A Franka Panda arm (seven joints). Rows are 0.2 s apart.
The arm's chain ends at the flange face. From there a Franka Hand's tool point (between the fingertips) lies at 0.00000 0.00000 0.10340 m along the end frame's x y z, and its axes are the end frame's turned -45 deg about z.
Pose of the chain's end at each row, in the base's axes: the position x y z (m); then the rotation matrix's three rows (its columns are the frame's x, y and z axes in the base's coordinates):
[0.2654, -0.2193, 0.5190], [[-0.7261, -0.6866, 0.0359], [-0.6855, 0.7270, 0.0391], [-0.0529, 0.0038, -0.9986]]
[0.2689, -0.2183, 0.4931], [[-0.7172, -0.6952, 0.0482], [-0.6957, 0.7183, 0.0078], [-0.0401, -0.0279, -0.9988]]
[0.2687, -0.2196, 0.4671], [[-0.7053, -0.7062, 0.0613], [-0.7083, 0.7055, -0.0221], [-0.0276, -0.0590, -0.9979]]
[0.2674, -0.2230, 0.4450], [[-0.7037, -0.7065, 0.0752], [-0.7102, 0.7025, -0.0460], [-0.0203, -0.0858, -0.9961]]
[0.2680, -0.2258, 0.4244], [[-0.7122, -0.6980, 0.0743], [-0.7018, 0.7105, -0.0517], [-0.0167, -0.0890, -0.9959]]
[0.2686, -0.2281, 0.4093], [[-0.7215, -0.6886, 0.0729], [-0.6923, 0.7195, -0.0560], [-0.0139, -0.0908, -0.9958]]
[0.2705, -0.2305, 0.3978], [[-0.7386, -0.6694, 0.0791], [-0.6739, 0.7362, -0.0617], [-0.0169, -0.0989, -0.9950]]
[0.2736, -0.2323, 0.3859], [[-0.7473, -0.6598, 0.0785], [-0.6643, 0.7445, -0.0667], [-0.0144, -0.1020, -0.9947]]
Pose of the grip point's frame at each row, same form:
[0.2691, -0.2153, 0.4157], [[-0.0279, -0.9989, 0.0359], [-0.9988, 0.0293, 0.0391], [-0.0401, -0.0347, -0.9986]]
[0.2739, -0.2175, 0.3898], [[-0.0156, -0.9987, 0.0482], [-0.9998, 0.0160, 0.0078], [-0.0086, -0.0481, -0.9988]]
[0.2750, -0.2219, 0.3639], [[0.0006, -0.9981, 0.0613], [-0.9997, -0.0020, -0.0221], [0.0222, -0.0612, -0.9979]]
[0.2752, -0.2278, 0.3420], [[0.0020, -0.9972, 0.0752], [-0.9989, -0.0054, -0.0460], [0.0463, -0.0750, -0.9961]]
[0.2757, -0.2311, 0.3214], [[-0.0100, -0.9972, 0.0743], [-0.9986, 0.0062, -0.0517], [0.0511, -0.0747, -0.9959]]
[0.2761, -0.2339, 0.3063], [[-0.0233, -0.9971, 0.0729], [-0.9983, 0.0192, -0.0560], [0.0544, -0.0740, -0.9958]]
[0.2787, -0.2369, 0.2949], [[-0.0489, -0.9956, 0.0791], [-0.9971, 0.0441, -0.0617], [0.0580, -0.0819, -0.9950]]
[0.2817, -0.2392, 0.2830], [[-0.0619, -0.9950, 0.0785], [-0.9962, 0.0567, -0.0667], [0.0619, -0.0823, -0.9947]]

